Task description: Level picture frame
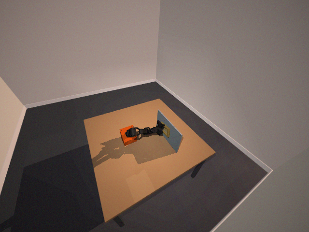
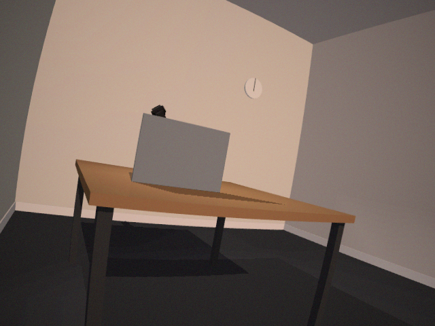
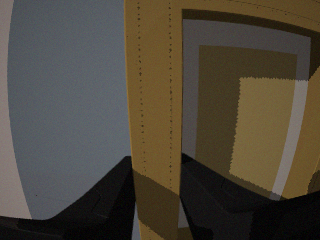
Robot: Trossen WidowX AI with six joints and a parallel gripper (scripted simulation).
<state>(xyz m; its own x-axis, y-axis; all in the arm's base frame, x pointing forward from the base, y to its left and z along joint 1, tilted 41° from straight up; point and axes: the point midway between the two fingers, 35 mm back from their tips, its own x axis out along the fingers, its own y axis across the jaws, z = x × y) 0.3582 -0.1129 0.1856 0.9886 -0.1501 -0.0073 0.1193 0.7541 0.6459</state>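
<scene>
Now: gripper tip 1 cm to the left of the picture frame and 5 cm above it. Round my gripper tip: blue-grey wall panel 1 cm ahead, 3 cm to the right, 7 cm below.
</scene>
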